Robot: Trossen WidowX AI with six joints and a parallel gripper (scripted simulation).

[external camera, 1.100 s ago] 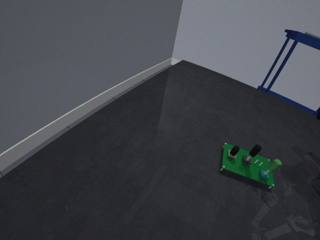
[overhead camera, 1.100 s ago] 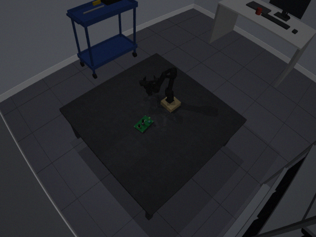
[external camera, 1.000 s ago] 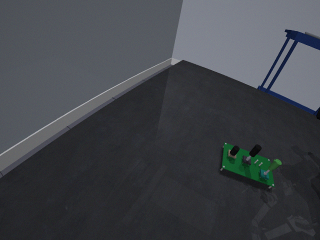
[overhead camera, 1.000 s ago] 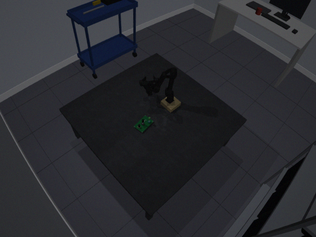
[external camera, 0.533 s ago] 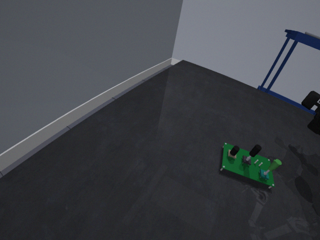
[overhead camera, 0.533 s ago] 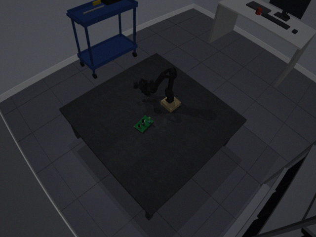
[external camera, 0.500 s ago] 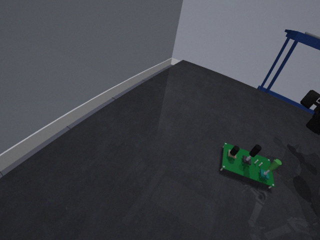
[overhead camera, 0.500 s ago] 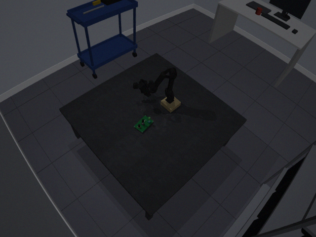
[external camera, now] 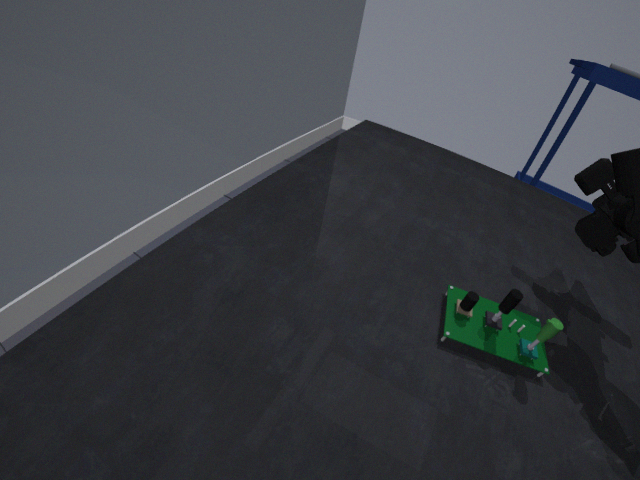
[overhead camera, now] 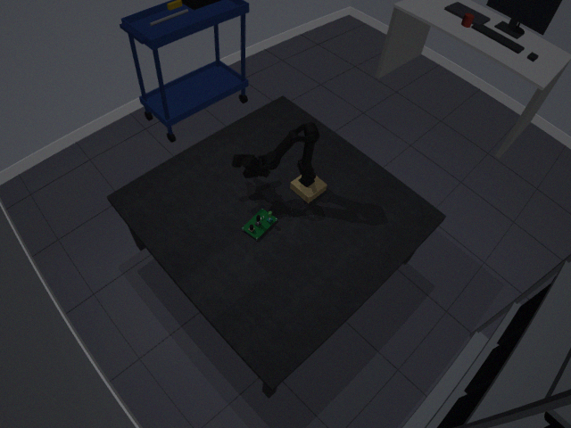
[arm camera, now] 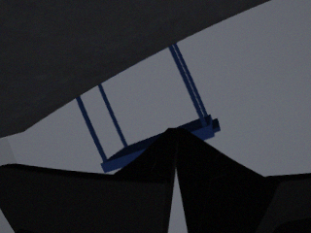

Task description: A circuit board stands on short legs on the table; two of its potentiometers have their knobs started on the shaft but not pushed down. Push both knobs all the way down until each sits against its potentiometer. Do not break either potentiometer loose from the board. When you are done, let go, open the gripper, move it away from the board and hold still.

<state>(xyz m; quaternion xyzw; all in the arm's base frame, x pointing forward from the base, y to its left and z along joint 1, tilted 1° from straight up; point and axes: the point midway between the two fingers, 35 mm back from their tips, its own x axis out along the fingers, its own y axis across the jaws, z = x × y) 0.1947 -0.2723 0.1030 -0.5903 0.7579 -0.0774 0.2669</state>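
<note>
My gripper tip is now 34 cm to the right of the green knob, 12 cm short of it and 7 cm above it. Round my gripper tip: black knob (32 cm to the left, 17 cm ahead, 8 cm below).
</note>
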